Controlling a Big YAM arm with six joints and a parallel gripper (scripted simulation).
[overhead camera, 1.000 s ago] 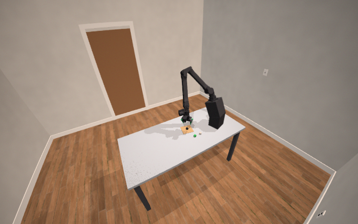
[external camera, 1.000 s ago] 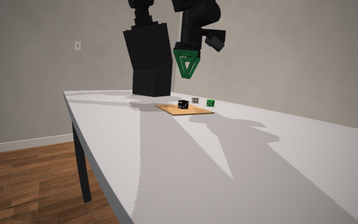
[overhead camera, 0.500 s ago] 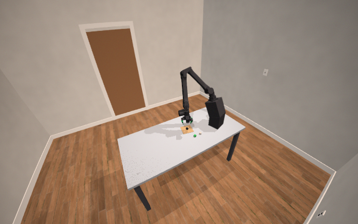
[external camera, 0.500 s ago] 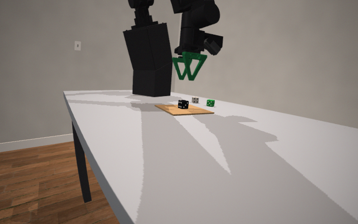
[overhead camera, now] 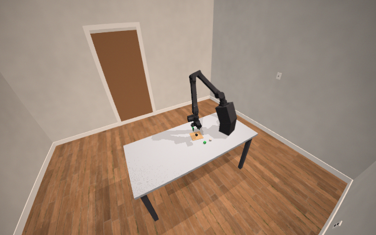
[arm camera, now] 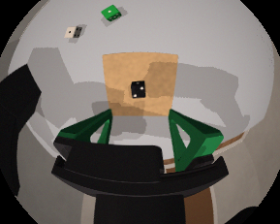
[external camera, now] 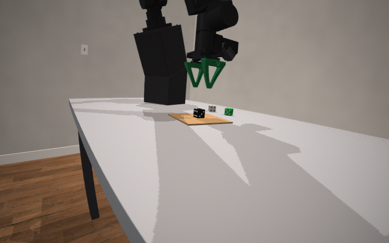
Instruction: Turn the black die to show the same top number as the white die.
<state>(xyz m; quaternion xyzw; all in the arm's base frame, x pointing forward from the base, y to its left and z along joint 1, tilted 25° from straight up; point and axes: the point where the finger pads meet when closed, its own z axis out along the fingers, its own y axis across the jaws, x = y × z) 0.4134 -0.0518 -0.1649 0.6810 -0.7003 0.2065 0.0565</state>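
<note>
My hand is 8 cm above the black die. From my hand the other things lie so: tan mat: 10 cm below; then green die: 4 cm behind, 16 cm to the left, 9 cm below; then white die: 12 cm behind, 14 cm to the left, 9 cm below.
</note>
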